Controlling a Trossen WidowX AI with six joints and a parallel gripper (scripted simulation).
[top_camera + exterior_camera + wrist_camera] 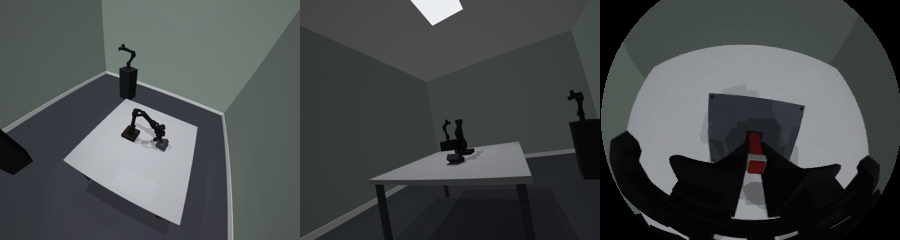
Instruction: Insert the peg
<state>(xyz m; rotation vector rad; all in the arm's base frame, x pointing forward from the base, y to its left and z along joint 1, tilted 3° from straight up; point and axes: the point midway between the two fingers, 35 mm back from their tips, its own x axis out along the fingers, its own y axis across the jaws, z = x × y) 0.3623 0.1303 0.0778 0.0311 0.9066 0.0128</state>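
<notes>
My gripper tip is now 40 mm above the sloped panel and 20 mm short of it. The rest, counted from my gripper tip: peg: 10 mm behind, 10 mm above.
</notes>
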